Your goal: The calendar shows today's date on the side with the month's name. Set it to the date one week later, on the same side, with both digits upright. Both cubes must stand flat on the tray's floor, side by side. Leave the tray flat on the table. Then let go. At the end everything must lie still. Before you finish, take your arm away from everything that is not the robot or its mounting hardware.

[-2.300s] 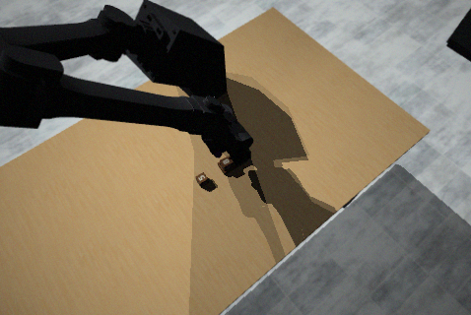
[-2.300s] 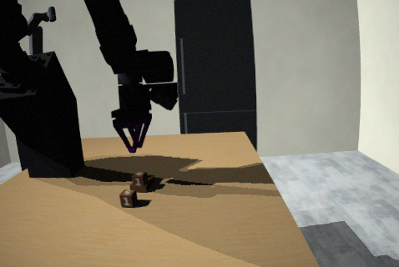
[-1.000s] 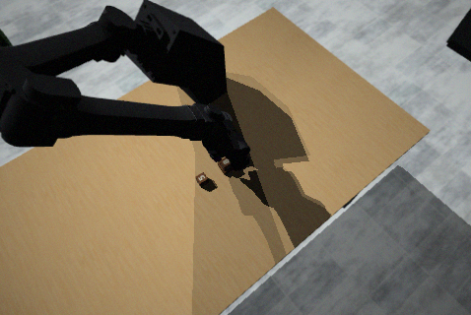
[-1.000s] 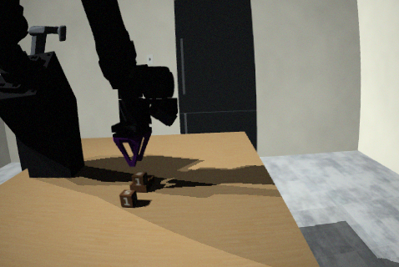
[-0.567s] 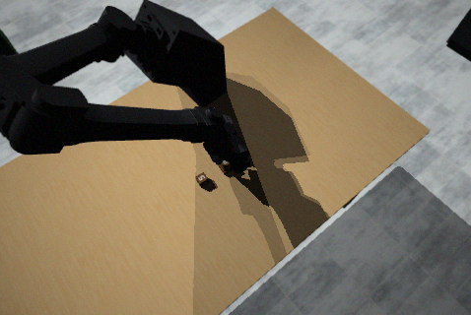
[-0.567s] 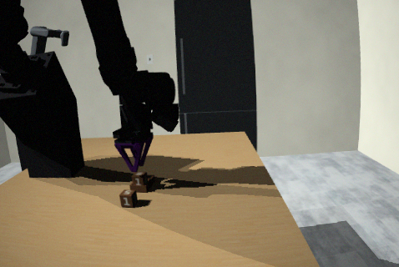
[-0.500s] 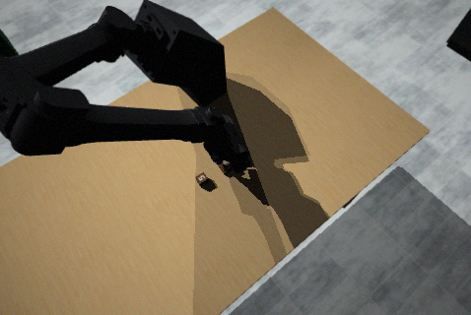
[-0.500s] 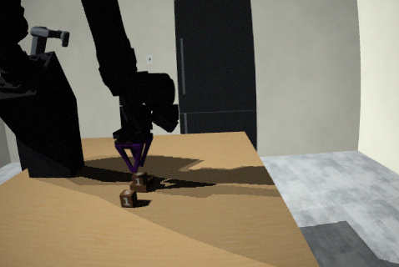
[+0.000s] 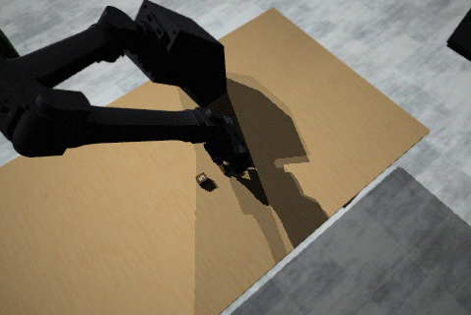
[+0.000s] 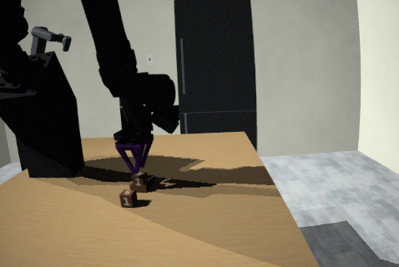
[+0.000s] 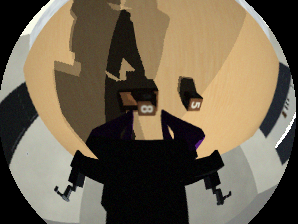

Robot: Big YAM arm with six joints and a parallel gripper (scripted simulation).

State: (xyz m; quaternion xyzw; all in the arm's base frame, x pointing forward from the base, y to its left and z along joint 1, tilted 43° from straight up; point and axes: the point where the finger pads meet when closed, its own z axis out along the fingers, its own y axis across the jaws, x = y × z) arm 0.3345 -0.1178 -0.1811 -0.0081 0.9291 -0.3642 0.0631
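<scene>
My hand is 50 mm above the brown tray and 20 mm to the right of it.
</scene>
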